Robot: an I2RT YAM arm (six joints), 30 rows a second.
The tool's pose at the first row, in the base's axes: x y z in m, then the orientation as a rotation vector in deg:
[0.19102, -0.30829, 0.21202, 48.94, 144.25, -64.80]
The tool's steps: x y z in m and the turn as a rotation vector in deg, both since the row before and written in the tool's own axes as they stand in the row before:
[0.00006, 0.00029, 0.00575, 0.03, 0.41, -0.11]
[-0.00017, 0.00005, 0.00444, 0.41, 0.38, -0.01]
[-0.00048, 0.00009, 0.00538, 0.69, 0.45, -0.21]
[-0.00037, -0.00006, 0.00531, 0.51, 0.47, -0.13]
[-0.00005, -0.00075, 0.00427, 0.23, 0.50, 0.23]
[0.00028, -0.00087, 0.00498, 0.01, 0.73, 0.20]
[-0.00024, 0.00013, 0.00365, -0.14, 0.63, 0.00]
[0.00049, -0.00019, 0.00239, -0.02, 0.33, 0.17]
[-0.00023, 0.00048, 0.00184, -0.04, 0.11, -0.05]
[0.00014, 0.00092, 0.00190, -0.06, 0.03, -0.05]
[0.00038, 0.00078, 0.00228, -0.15, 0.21, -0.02]
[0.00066, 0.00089, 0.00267, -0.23, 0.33, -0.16]
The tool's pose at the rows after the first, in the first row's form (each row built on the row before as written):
[0.19109, -0.31240, 0.20799, 49.14, 144.65, -64.81]
[0.19118, -0.31574, 0.20506, 49.53, 144.82, -65.31]
[0.19148, -0.31989, 0.20162, 49.81, 145.08, -66.25]
[0.19153, -0.32404, 0.19829, 50.15, 145.36, -66.92]
[0.19090, -0.32763, 0.19595, 50.87, 145.50, -67.09]
[0.18985, -0.33166, 0.19307, 51.70, 145.92, -66.93]
[0.18986, -0.33440, 0.19065, 52.18, 146.46, -66.64]
[0.18917, -0.33603, 0.18896, 52.64, 146.60, -66.51]
[0.18949, -0.33724, 0.18751, 52.66, 146.74, -66.45]
[0.18978, -0.33810, 0.18560, 52.61, 146.82, -66.38]
[0.18976, -0.33919, 0.18342, 52.72, 147.05, -66.14]
[0.18955, -0.34037, 0.18079, 52.75, 147.51, -65.81]

